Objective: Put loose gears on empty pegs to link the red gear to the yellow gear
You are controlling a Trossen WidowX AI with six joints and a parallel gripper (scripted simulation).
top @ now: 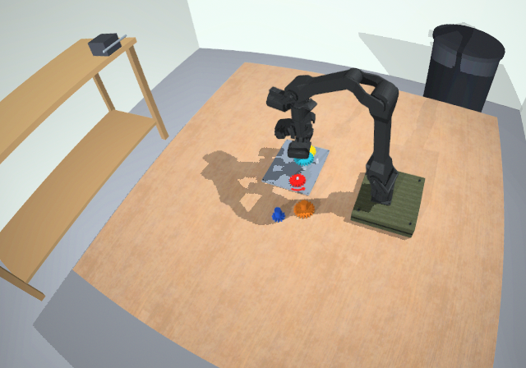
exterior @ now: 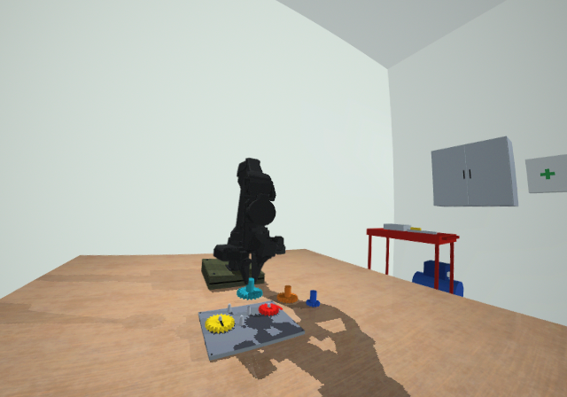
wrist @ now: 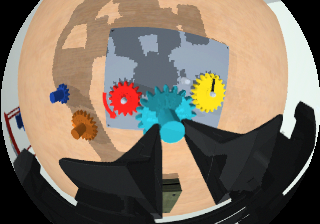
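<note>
Now: the cyan gear 1 cm below my gripper tip. Round my gripper tip: yellow gear: 2 cm ahead, 8 cm to the right, 7 cm below; red gear: 1 cm ahead, 5 cm to the left, 7 cm below; orange gear: 5 cm behind, 15 cm to the left, 7 cm below.
</note>
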